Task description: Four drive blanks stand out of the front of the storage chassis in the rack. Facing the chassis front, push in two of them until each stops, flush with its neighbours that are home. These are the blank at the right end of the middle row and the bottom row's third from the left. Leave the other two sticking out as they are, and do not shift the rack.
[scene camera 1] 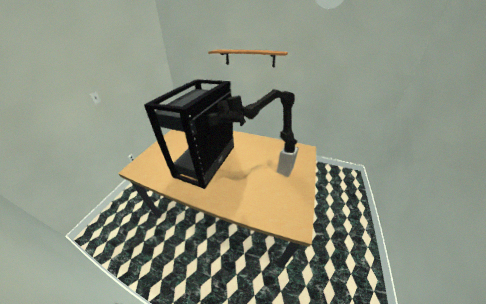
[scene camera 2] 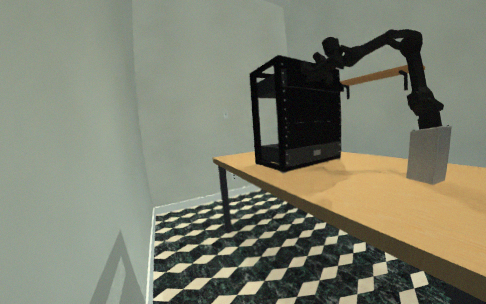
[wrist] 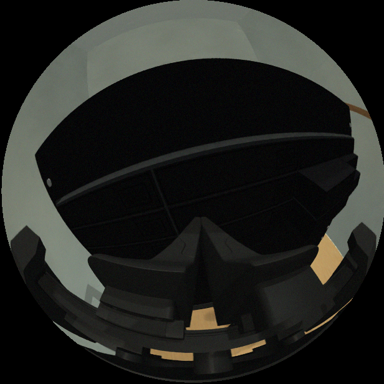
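Where they show: gripper, fingertip midpoint: [scene camera 2: 305,80]; arm's base at its link origin: [scene camera 1: 290,150] [scene camera 2: 431,128].
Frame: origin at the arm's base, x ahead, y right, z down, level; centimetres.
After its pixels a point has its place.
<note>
The black rack [scene camera 1: 195,155] {y -39.1, x 47.0, z -9.9 cm} [scene camera 2: 282,120] {y -38.8, x 46.8, z -5.9 cm} stands on the table, with the dark storage chassis [scene camera 2: 310,110] {y -18.9, x 47.4, z -10.9 cm} [wrist: 225,175] in its front. In the wrist view a drive blank [wrist: 327,176] stands out near the right end of the chassis, its top face slightly lighter. Another dark edge juts out just below it. The other blanks are too dark to tell apart, and my fingers cover part of the lower front. My gripper [scene camera 1: 212,119] {y -23.0, x 45.7, z -26.3 cm} [scene camera 2: 306,76] {y -23.0, x 45.7, z -26.3 cm} [wrist: 199,222] is shut and empty, its tips close in front of the upper chassis front. Contact cannot be told.
A pale lip [wrist: 200,150] runs across the front above the blanks, under a plain black panel [wrist: 210,105]. The arm stands on a grey pedestal [scene camera 1: 287,162] {y -5.1, x -0.5, z 7.0 cm} [scene camera 2: 427,155] {y -5.1, x -0.6, z 10.0 cm} on the wooden table [scene camera 1: 265,200] {y -30.8, x 5.9, z 20.8 cm} [scene camera 2: 380,205] {y -37.2, x 1.7, z 20.8 cm}. A wooden wall shelf [scene camera 1: 250,52] [scene camera 2: 375,76] is behind.
</note>
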